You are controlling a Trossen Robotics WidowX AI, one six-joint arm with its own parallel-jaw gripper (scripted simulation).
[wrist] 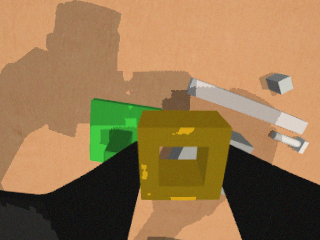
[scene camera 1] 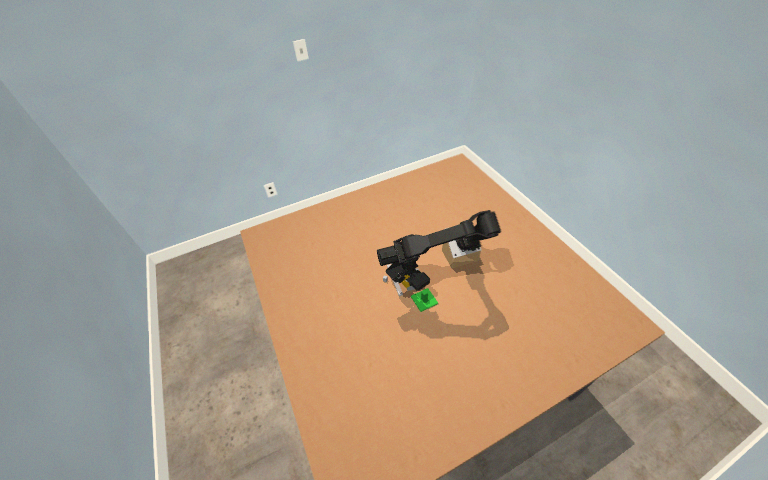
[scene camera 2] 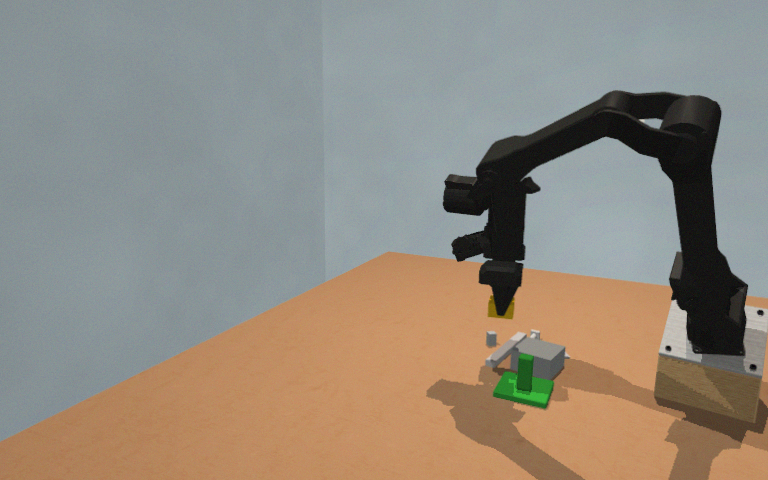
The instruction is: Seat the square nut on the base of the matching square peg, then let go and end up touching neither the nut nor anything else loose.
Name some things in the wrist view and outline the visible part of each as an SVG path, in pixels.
My gripper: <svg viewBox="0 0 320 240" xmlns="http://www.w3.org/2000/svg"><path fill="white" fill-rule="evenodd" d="M230 144L222 187L241 239L320 240L320 185L272 165ZM137 141L88 173L50 193L30 194L0 190L0 240L128 240L140 189Z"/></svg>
A grey bar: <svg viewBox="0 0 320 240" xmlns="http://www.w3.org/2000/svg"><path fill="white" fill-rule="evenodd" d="M186 93L236 110L301 135L308 125L308 122L192 77Z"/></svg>
